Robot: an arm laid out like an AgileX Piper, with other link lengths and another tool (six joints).
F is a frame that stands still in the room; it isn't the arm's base.
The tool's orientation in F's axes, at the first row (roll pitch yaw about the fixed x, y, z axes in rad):
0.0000 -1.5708 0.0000
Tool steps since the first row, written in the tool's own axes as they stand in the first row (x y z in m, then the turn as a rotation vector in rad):
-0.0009 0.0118 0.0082 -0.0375 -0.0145 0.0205
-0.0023 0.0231 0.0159 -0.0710 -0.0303 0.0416
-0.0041 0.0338 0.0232 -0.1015 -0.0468 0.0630
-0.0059 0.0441 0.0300 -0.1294 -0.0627 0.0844
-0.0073 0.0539 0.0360 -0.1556 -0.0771 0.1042
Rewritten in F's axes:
-0.0082 0.0118 -0.0009 -0.0205 -0.0145 -0.0375
-0.0159 0.0231 -0.0023 -0.0416 -0.0303 -0.0710
-0.0232 0.0338 -0.0041 -0.0630 -0.0468 -0.1015
-0.0300 0.0441 -0.0059 -0.0844 -0.0627 -0.1294
-0.0360 0.0539 -0.0073 -0.1042 -0.0771 -0.1556

